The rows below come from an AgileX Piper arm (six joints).
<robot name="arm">
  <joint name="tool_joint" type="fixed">
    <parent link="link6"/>
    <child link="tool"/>
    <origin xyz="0 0 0" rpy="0 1.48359 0"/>
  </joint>
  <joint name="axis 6" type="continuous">
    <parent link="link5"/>
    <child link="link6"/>
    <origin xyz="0.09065 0 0.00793" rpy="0 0 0"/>
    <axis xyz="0.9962 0 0.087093"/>
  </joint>
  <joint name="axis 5" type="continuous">
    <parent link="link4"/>
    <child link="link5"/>
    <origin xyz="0 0 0" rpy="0 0 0"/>
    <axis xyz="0 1 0"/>
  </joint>
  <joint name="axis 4" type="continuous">
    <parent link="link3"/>
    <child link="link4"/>
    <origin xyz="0.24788 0 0.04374" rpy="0 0 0"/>
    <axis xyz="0.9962 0 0.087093"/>
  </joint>
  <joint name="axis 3" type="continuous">
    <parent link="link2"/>
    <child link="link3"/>
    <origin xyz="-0.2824 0 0.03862" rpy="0 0 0"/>
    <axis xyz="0 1 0"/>
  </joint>
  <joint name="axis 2" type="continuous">
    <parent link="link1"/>
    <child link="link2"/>
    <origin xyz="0 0 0" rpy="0 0 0"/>
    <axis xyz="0 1 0"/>
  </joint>
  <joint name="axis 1" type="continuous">
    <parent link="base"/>
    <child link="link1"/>
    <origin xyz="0 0 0.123" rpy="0 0 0"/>
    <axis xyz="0 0 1"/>
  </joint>
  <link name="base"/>
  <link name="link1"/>
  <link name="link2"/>
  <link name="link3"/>
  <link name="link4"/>
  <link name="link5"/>
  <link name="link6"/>
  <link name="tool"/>
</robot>
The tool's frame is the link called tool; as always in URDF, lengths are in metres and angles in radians. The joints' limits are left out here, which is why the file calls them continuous.
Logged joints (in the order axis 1, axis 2, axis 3, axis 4, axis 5, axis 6), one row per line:
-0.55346, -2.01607, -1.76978, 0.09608, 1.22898, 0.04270
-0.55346, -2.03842, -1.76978, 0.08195, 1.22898, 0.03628
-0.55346, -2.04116, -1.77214, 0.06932, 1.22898, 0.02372
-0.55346, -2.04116, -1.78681, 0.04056, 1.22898, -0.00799
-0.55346, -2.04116, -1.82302, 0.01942, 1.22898, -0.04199
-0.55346, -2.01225, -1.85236, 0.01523, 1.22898, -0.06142
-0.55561, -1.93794, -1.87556, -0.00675, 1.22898, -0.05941
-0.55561, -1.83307, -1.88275, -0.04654, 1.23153, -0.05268
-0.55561, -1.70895, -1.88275, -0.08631, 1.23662, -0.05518
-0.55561, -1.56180, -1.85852, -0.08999, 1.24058, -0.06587
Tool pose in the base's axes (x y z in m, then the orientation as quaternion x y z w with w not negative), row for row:
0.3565, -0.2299, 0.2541, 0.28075, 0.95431, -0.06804, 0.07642
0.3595, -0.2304, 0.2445, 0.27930, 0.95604, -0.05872, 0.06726
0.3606, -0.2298, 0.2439, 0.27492, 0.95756, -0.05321, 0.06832
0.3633, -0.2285, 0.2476, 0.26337, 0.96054, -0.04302, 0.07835
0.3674, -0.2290, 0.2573, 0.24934, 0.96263, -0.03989, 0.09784
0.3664, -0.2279, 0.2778, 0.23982, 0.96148, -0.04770, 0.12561
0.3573, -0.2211, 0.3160, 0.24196, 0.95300, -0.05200, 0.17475
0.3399, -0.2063, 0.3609, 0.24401, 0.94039, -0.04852, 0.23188
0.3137, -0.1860, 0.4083, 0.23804, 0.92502, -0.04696, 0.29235
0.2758, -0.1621, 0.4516, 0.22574, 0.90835, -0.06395, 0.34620
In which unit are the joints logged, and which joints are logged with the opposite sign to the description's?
The joints are logged in radians. Opposite sign: axis 2, axis 4.
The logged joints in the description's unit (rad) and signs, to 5 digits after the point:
-0.55346, 2.01607, -1.76978, -0.09608, 1.22898, 0.04270
-0.55346, 2.03842, -1.76978, -0.08195, 1.22898, 0.03628
-0.55346, 2.04116, -1.77214, -0.06932, 1.22898, 0.02372
-0.55346, 2.04116, -1.78681, -0.04056, 1.22898, -0.00799
-0.55346, 2.04116, -1.82302, -0.01942, 1.22898, -0.04199
-0.55346, 2.01225, -1.85236, -0.01523, 1.22898, -0.06142
-0.55561, 1.93794, -1.87556, 0.00675, 1.22898, -0.05941
-0.55561, 1.83307, -1.88275, 0.04654, 1.23153, -0.05268
-0.55561, 1.70895, -1.88275, 0.08631, 1.23662, -0.05518
-0.55561, 1.56180, -1.85852, 0.08999, 1.24058, -0.06587

